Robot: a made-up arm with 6 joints.
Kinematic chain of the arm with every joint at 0, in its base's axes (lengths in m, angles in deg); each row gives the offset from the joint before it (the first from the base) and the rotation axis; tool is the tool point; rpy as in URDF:
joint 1: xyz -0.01 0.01 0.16 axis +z
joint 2: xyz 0 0.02 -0.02 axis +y
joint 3: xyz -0.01 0 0.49 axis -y
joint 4: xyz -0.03 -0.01 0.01 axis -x
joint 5: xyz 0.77 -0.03 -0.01 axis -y
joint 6: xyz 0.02 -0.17 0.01 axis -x
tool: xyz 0.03 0 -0.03 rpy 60.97 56.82 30.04
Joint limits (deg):
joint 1: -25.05..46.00
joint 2: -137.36..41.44
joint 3: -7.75..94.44
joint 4: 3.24..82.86
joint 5: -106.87..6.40
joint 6: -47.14..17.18
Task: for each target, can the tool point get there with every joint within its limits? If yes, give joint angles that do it. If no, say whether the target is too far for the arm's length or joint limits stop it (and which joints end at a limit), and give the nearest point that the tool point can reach.
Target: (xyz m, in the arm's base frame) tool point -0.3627 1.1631 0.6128
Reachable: no: joint limits stop it (at a limit: joint 1, joint 3, joint 4, joint 5, joint 6) | nearest point -0.7868 0.3435 0.6346 | short by 0.923 m
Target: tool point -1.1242 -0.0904 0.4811
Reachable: yes | joints -2.60 -104.72 28.87 49.42 -14.26 -2.68
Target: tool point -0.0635 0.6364 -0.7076
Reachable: no: joint limits stop it (at a limit: joint 1, joint 2, joint 3, joint 4, joint 5) | nearest point -0.5832 0.2043 -0.9082 | short by 0.705 m
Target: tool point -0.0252 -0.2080 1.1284
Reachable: yes | joints 18.66 -50.26 12.18 28.06 -64.85 11.52
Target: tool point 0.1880 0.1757 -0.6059
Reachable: no: joint limits stop it (at a limit: joint 1, joint 2, joint 3, joint 4, joint 6) | nearest point 0.6498 0.4468 -0.0761 | short by 0.753 m
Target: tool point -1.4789 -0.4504 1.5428
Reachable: no: too far | nearest point -0.9346 -0.2798 1.0230 | short by 0.772 m
